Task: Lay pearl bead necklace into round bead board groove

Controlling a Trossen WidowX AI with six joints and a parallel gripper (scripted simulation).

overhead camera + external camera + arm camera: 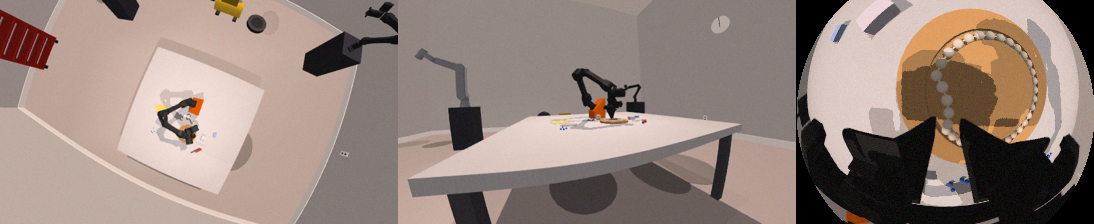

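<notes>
Right now my gripper tip is 5 cm short of the round tan bead board, 2 cm to the left of it and 1 cm above it. From my gripper tip the other things lie so: tool 19 cm ahead, 14 cm to the left, 1 cm below; then white square 16 cm to the left, 4 cm ahead; then pale blue cube 27 cm to the left, 2 cm behind, 1 cm below.
</notes>
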